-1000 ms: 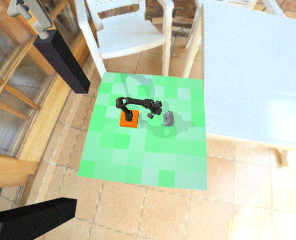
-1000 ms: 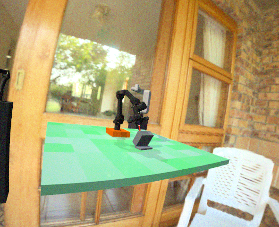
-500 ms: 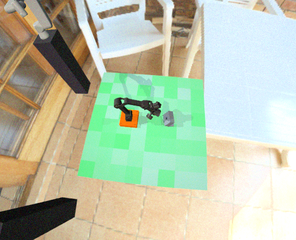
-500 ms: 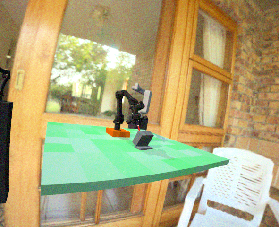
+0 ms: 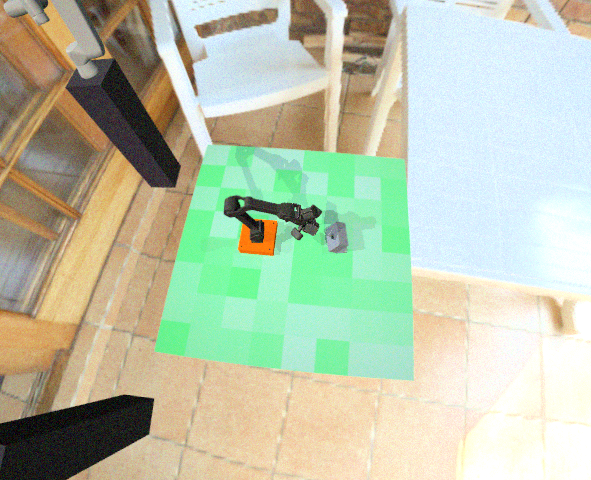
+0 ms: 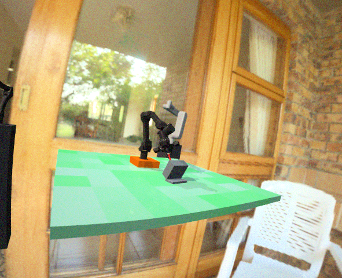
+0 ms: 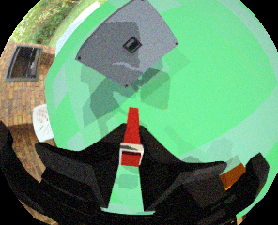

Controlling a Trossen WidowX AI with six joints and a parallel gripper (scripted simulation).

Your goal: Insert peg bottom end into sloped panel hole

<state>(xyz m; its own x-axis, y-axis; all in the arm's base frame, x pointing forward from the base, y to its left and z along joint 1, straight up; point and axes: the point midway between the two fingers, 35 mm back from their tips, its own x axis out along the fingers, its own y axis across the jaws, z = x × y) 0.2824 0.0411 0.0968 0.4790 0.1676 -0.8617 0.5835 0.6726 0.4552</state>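
Now: the sloped panel 130 mm ahead of my gripper tip, 50 mm below it and 40 mm to the right of it. Also, from my gripper tip: red peg 10 mm behind, 10 mm above.
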